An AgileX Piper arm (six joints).
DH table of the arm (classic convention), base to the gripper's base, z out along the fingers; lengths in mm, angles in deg. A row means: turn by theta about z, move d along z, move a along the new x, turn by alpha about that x. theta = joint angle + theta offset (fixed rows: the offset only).
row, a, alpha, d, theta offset
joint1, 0, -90, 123, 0
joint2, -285, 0, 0, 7.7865
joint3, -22, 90, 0, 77.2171
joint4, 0, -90, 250.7, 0
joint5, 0, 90, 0, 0
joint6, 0, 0, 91, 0
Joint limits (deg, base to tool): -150..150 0..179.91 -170..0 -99.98..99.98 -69.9..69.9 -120..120
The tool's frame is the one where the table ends.
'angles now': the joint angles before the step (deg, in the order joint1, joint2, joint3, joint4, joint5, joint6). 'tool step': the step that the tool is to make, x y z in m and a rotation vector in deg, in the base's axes. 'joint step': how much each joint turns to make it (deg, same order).
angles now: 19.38 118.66 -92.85 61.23 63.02 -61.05
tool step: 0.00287 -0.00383 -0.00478 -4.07 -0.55 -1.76
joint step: 0.00 0.00 -0.09 -4.40 -2.15 2.69
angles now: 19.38 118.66 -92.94 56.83 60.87 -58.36
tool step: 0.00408 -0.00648 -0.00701 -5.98 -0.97 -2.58
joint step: 0.00 -0.01 0.00 -6.77 -2.99 4.13
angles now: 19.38 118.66 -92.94 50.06 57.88 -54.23
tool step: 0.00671 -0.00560 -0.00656 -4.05 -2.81 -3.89
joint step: 0.00 0.00 0.64 -4.53 -5.25 2.61
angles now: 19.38 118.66 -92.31 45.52 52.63 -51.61
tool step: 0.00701 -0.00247 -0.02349 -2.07 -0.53 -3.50
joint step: 0.00 2.04 1.64 -0.91 -5.34 0.51
